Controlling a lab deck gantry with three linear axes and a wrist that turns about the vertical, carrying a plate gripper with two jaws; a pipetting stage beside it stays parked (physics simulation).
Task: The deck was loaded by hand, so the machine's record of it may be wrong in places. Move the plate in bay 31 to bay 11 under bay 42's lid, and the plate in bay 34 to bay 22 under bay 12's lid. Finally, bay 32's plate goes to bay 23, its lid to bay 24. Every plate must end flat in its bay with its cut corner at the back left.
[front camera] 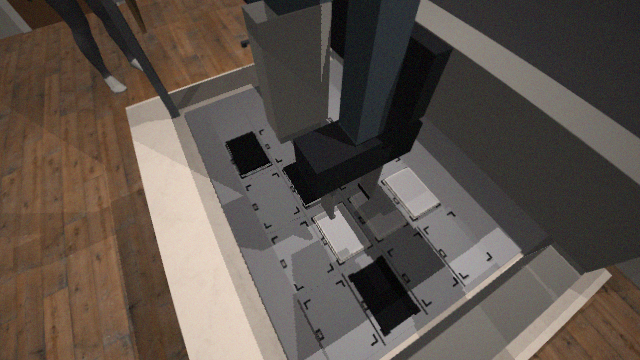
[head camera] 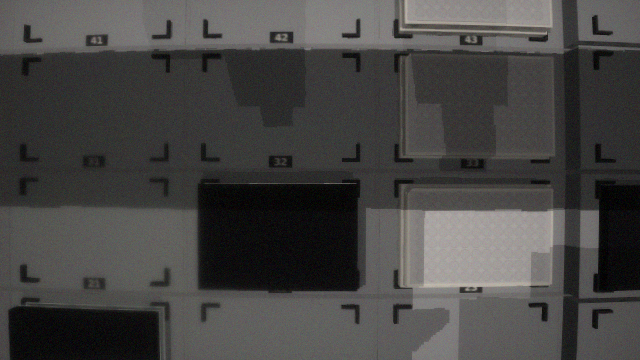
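Where they show: gripper, fingertip midpoint: (front camera: 346,201); robot's base at its link origin: (front camera: 226,145).
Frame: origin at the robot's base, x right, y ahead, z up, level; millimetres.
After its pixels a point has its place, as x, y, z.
Observation:
My gripper (front camera: 349,205) {-150, 392, 160} is open with nothing between its jaws, raised over the middle of the deck; it does not show in the head view. The black-lidded plate in bay 11 (front camera: 248,154) {-43, 76, 17} (head camera: 85,334) {-68, 69, 17} and the black-lidded plate in bay 22 (front camera: 300,186) {-121, 240, 16} (head camera: 278,236) {-151, 229, 17} each show a thin pale edge below the lid. A pale uncovered plate (front camera: 342,234) {-146, 403, 14} (head camera: 477,245) {-143, 389, 14} sits in bay 23. A black lid (front camera: 384,296) {-147, 563, 22} (head camera: 620,237) {-150, 503, 22} lies in bay 24. Bays 31, 32 and 42 hold nothing in the head view. The cut corners are too dim to tell.
A grey plate (front camera: 376,216) {-242, 406, 14} (head camera: 525,107) {-255, 429, 14} sits in bay 33, and a white plate (front camera: 411,192) {-359, 397, 14} (head camera: 475,11) {-334, 388, 14} in bay 43. The parked pipetting stage (front camera: 295,70) stands beside the gripper's column. Pale walls (front camera: 185,240) {187, 221, -10} edge the deck. The arm hides the far bays in the front view.

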